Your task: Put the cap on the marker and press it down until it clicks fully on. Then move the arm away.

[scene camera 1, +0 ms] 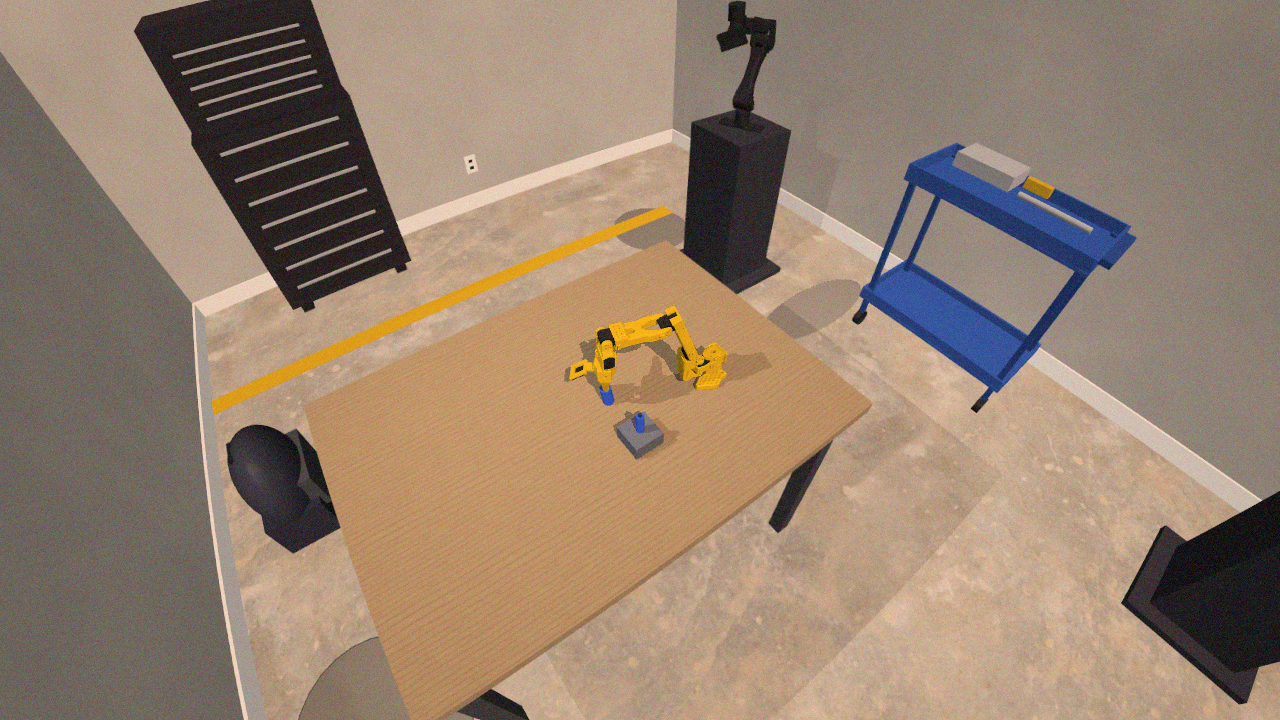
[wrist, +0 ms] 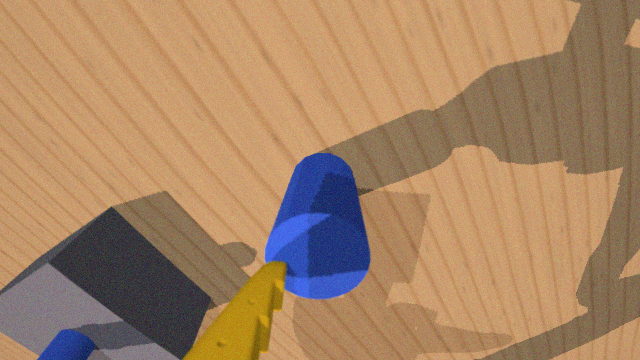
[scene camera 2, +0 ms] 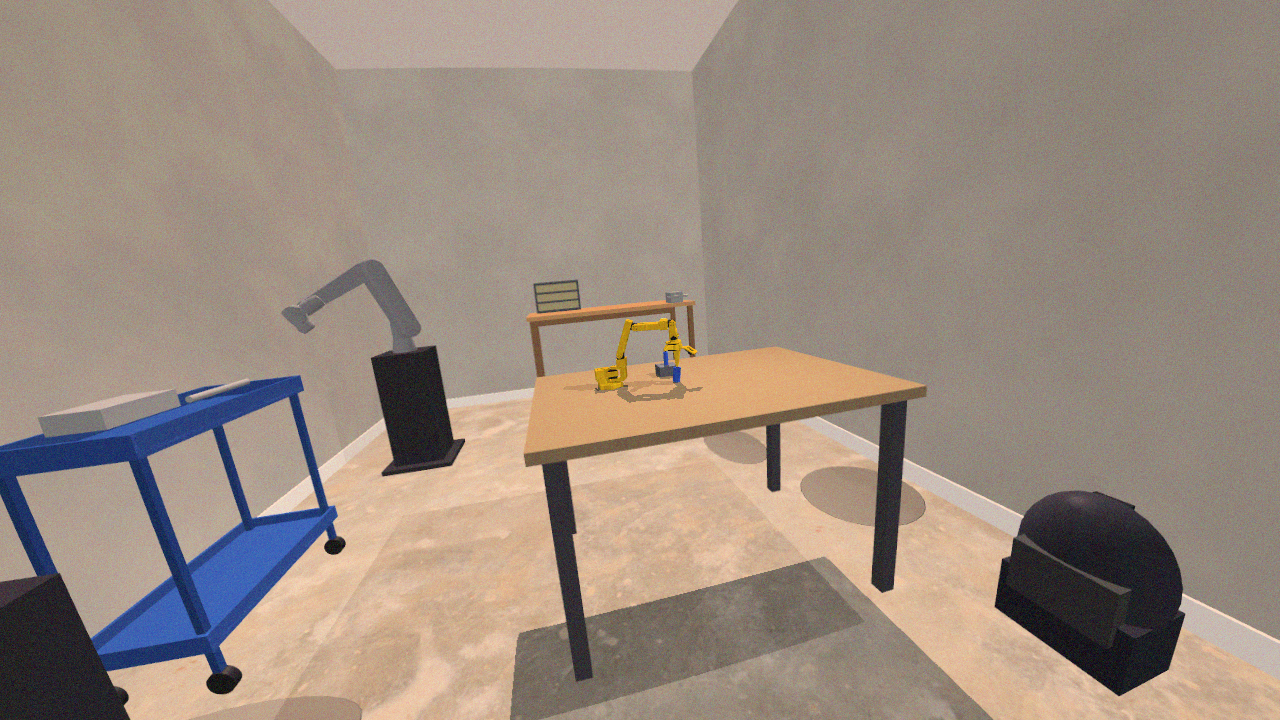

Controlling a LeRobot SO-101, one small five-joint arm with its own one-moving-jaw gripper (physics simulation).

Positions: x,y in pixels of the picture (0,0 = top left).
Scene:
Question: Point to a blue cap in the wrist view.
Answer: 319,232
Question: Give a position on a dark grey block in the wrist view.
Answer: At 107,281

